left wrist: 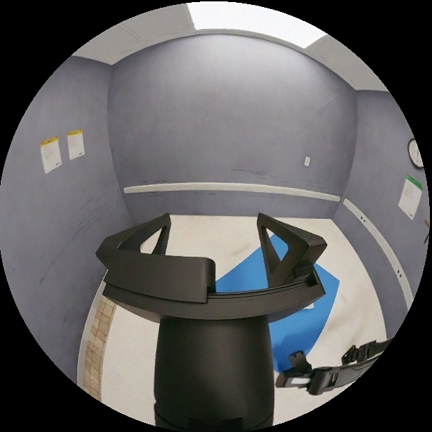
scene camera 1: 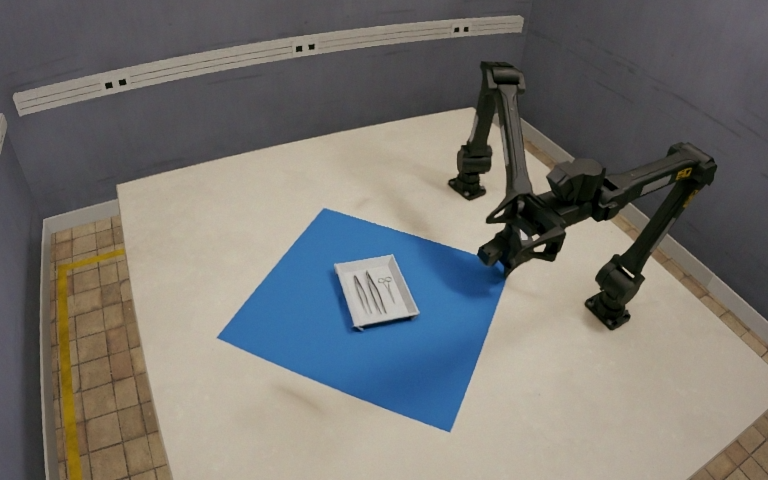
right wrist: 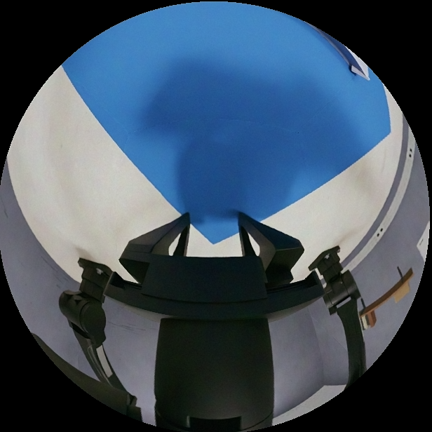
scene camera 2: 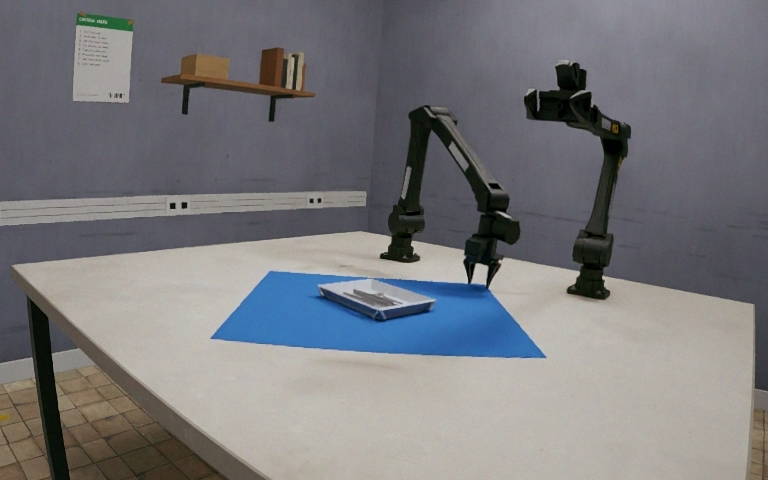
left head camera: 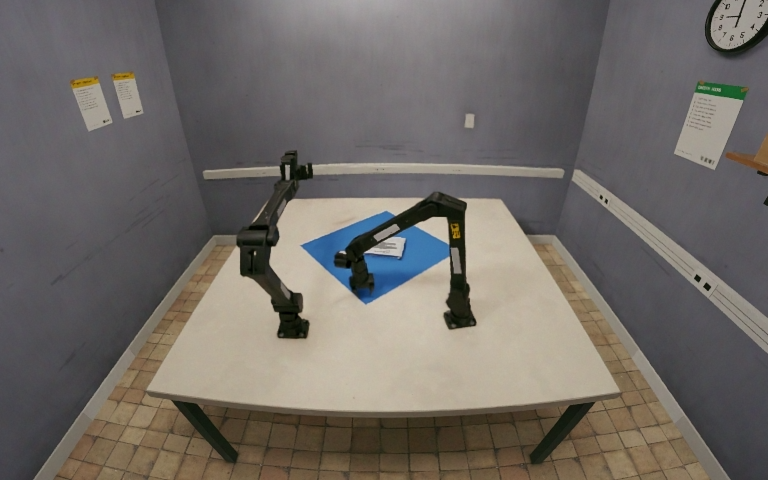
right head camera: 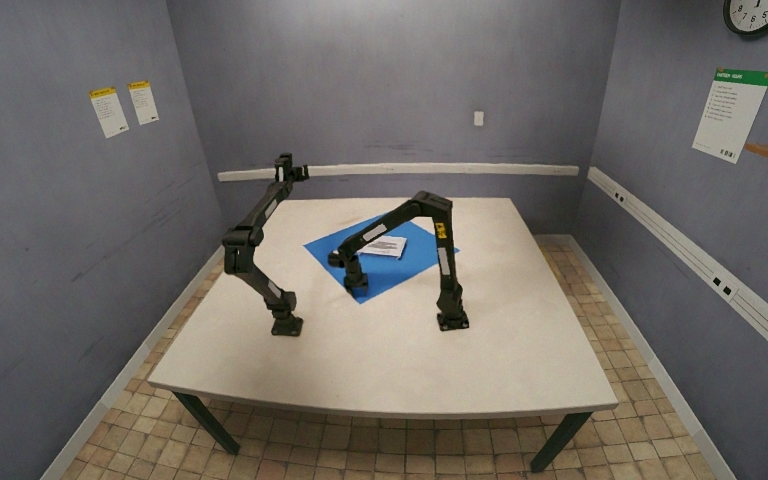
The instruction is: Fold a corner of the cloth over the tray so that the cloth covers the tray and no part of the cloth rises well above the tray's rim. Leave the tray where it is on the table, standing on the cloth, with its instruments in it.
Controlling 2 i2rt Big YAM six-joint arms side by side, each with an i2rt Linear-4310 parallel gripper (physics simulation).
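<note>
The blue cloth [scene camera 1: 271, 316] [scene camera 2: 271, 322] [left head camera: 328, 244] [right wrist: 225, 60] lies flat on the table. The white tray [scene camera 1: 403, 283] [scene camera 2: 407, 310] stands near its middle, with two tweezers and scissors [scene camera 1: 389, 289] inside. My right gripper [right wrist: 213, 217] [scene camera 2: 478, 285] [left head camera: 362, 289] is partly open, pointing down close over the cloth corner nearest the arms. The corner shows flat between its fingertips in the right wrist view; whether the fingertips touch it I cannot tell. My left gripper [left wrist: 213, 217] [scene camera 2: 557, 104] is wide open and empty, high above the table, and partly hides the right one in scene camera 1.
The left arm [left head camera: 254, 249] is raised beside the right arm [left head camera: 457, 254], which bends over the cloth. Both are bolted to the pale table [left head camera: 396, 367]. A wall shelf [scene camera 2: 237, 86] with a box and books hangs beyond the table.
</note>
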